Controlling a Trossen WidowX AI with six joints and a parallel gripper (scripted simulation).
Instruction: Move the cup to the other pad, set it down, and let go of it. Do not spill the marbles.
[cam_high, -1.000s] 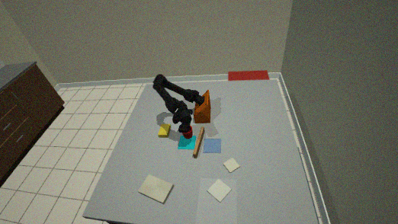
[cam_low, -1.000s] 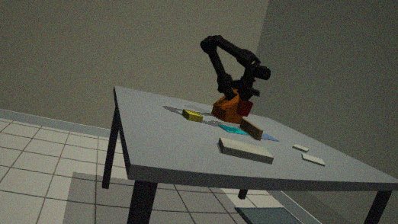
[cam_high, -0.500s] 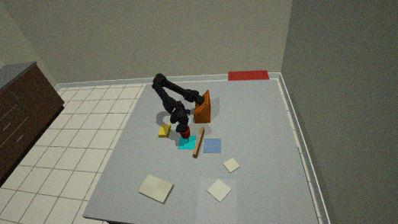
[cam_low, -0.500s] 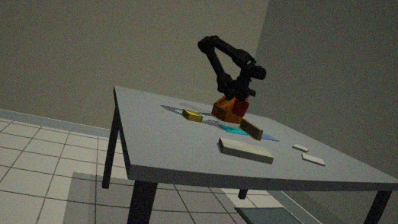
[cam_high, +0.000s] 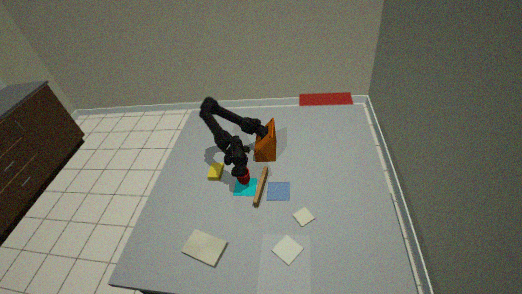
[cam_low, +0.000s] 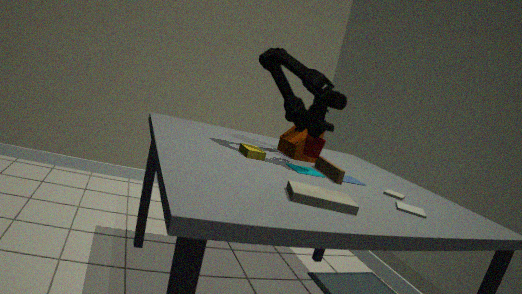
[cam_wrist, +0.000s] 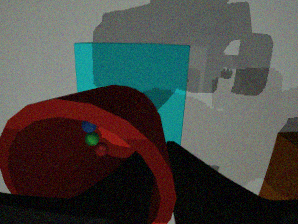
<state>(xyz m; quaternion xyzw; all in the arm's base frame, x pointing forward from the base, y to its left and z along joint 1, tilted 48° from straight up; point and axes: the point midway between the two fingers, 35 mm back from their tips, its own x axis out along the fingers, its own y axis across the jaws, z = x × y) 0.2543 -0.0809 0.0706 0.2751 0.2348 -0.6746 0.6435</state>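
My gripper tip is now 5 cm short of the green marble, 2 cm above it and 1 cm to the right of it. Also, from my gripper tip: red cup 3 cm ahead; then cyan pad 10 cm below, 3 cm ahead; then wooden bar 9 cm to the left, 8 cm below, 4 cm ahead.
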